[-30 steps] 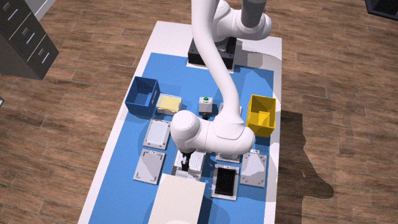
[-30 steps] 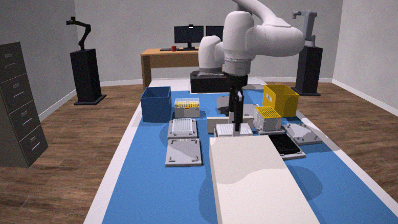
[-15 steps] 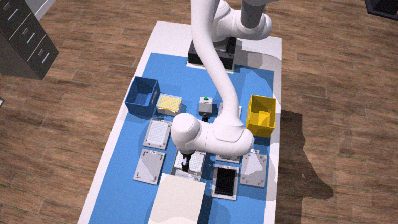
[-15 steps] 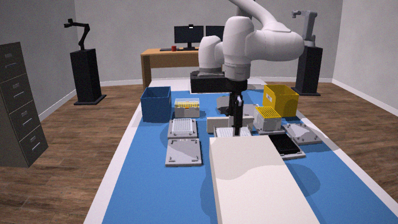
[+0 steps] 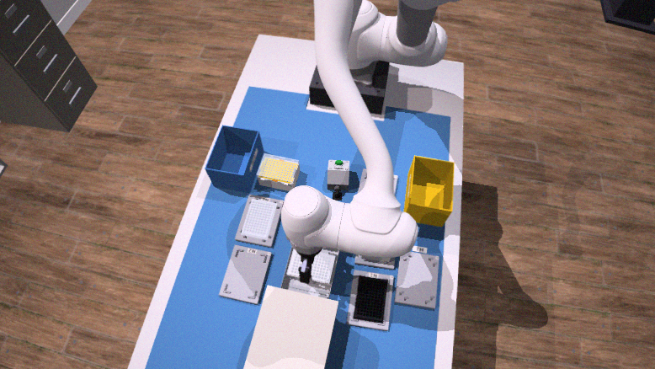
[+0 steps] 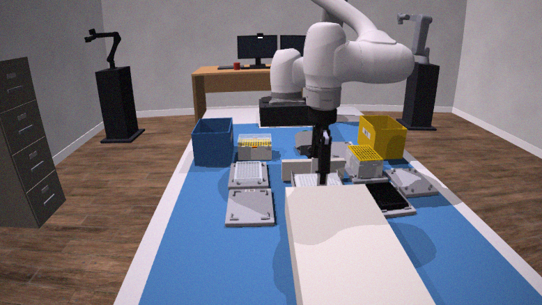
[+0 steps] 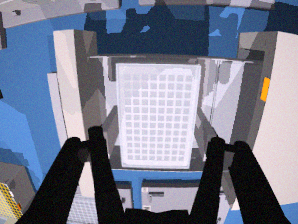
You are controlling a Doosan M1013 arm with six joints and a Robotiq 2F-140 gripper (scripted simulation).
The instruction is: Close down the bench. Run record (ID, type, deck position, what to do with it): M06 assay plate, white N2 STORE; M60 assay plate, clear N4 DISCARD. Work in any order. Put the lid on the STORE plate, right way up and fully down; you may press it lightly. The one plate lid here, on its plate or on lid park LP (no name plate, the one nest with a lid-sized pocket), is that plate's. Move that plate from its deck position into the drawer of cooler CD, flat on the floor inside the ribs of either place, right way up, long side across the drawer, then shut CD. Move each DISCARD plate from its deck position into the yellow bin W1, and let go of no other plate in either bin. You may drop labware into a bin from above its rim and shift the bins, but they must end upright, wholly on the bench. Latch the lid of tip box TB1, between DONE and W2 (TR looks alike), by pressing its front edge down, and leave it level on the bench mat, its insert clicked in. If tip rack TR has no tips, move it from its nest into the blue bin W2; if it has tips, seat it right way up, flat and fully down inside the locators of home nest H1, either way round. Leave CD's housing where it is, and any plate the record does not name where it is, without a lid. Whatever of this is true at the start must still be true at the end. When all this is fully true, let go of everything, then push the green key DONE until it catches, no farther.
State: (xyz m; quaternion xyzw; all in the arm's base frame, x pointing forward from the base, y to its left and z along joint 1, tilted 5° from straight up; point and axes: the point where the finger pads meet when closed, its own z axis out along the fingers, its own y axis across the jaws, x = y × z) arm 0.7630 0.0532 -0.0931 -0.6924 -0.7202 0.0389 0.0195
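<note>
My hand is 1 cm above the clear plate lid. The rest, counted from my hand: white plate M06 (2 cm below); cooler CD (17 cm ahead, 2 cm below, 1 cm to the left); cooler CD's drawer (4 cm ahead, 3 cm below).
</note>
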